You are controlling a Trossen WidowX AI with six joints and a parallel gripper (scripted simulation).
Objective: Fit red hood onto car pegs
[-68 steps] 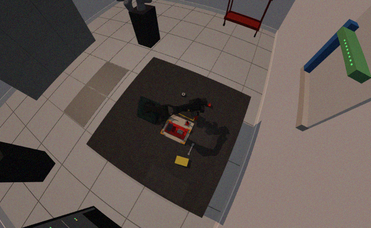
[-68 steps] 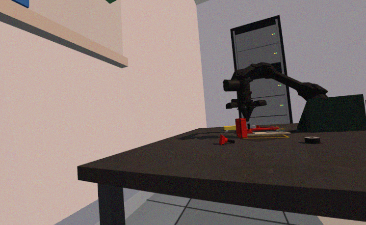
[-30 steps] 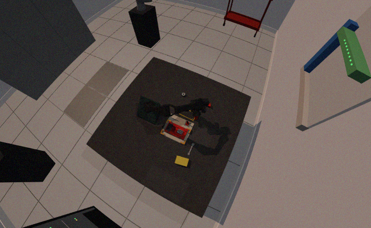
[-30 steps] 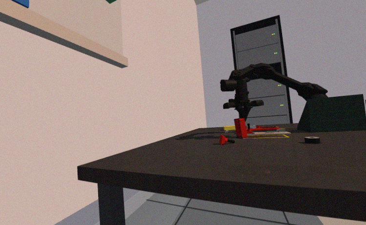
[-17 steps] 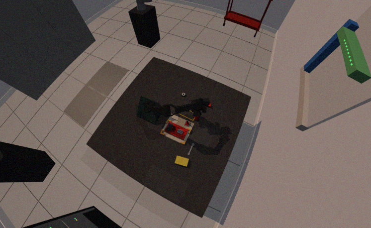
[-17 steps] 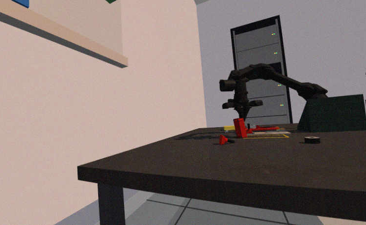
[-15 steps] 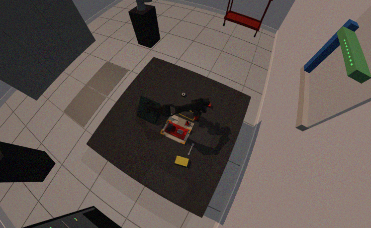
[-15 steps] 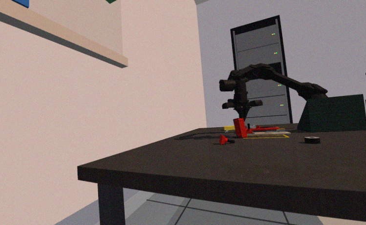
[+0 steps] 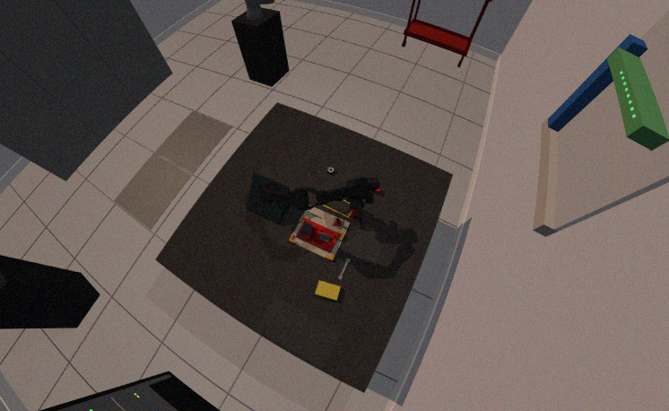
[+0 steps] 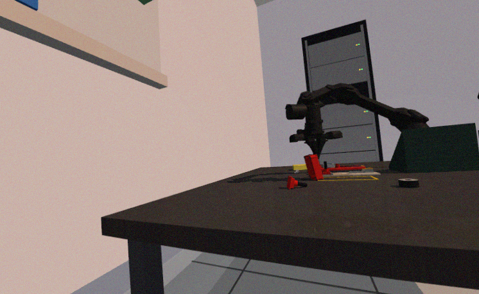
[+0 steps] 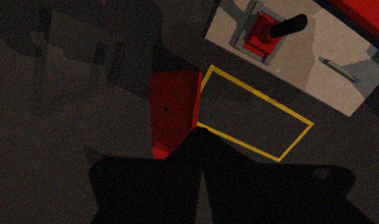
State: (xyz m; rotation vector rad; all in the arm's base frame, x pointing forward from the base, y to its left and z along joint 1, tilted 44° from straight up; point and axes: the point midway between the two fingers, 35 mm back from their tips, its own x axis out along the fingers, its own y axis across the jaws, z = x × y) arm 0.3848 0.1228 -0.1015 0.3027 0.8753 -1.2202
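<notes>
Right now my gripper tip is 20 mm short of the red hood, 10 mm to the left of it and 30 mm above it. The rest, counted from my gripper tip: yellow block 100 mm ahead, 440 mm to the right, 60 mm below; then black ring 220 mm behind, 150 mm to the left, 70 mm below; then grey wrench 120 mm ahead, 310 mm to the right, 80 mm below.
</notes>
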